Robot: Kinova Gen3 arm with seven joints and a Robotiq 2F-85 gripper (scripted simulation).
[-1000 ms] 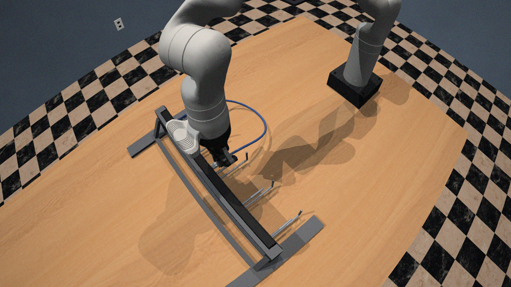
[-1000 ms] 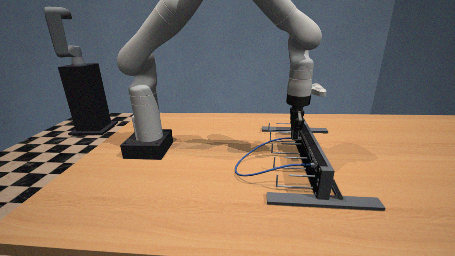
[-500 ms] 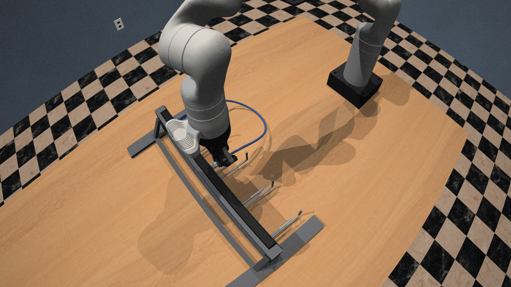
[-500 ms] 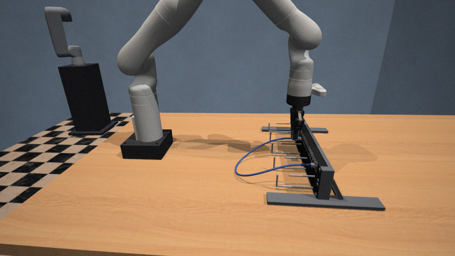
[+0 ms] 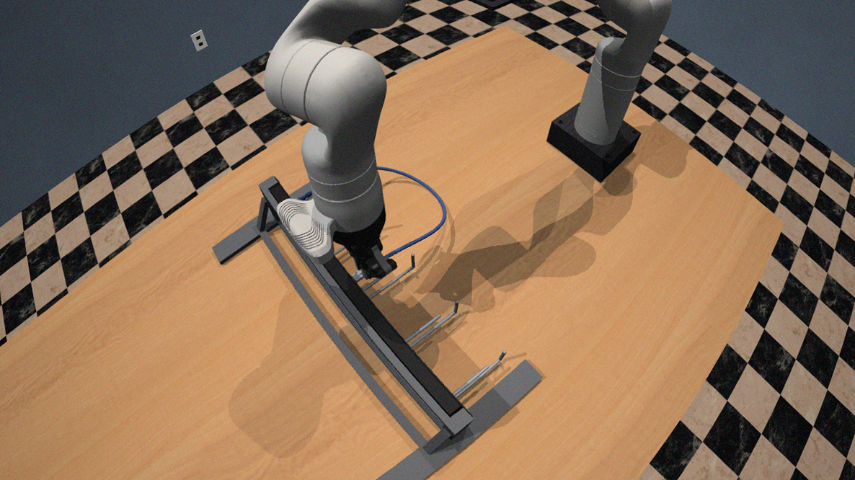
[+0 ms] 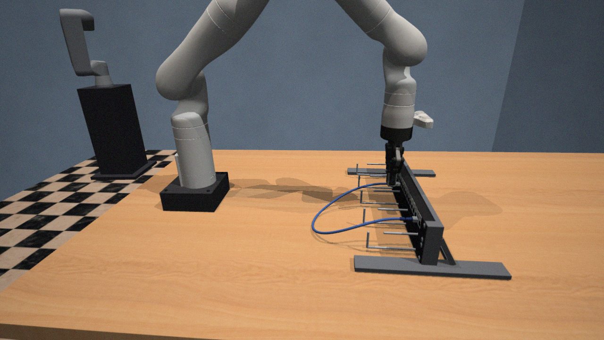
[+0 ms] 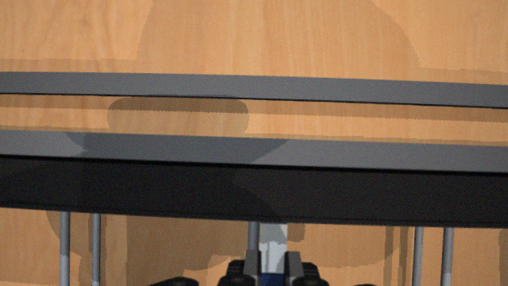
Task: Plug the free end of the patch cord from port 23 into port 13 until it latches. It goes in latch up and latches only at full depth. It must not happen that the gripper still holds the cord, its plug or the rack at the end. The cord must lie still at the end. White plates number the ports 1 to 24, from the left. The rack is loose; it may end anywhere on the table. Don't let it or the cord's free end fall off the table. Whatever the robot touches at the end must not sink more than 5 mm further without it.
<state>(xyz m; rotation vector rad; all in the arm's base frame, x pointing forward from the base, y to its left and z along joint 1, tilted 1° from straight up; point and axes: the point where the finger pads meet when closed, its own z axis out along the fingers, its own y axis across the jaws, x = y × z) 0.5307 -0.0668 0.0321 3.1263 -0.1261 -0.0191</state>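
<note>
My hand is 10 mm short of the plug and 10 mm above it.
</note>
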